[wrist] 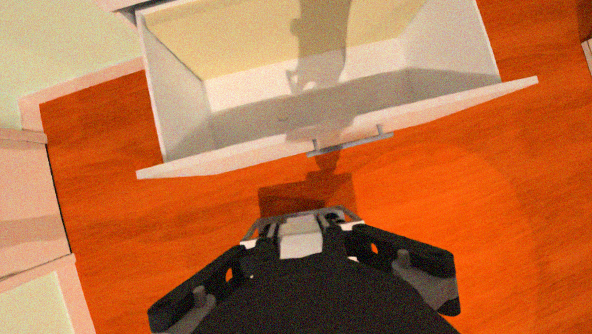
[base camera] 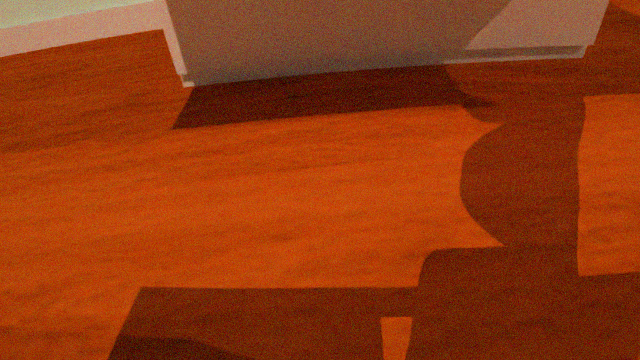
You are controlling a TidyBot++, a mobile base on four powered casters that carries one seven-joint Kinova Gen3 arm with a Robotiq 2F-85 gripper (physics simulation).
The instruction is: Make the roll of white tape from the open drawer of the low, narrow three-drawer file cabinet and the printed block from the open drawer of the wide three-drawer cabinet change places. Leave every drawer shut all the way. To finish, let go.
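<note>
My gripper (wrist: 298,228) is shut on a small pale thing with flat faces and a sharp edge, which looks like the printed block (wrist: 300,245); its print does not show. It hangs high over the floor, in front of an open white drawer (wrist: 185,165) that looks like the wide cabinet's. The drawer has a grey bar handle (wrist: 350,145) and pale inner walls; no object shows inside, and part of its floor lies in shadow. The white tape roll does not show in either view. The base camera shows neither the gripper nor the block.
Pale cabinet parts (wrist: 30,200) stand left of the drawer in the wrist view. The base camera shows a white cabinet or drawer face (base camera: 310,40) over the orange wood floor (base camera: 275,200). A grey frame-like piece shows around the fingertips; I cannot tell what it is.
</note>
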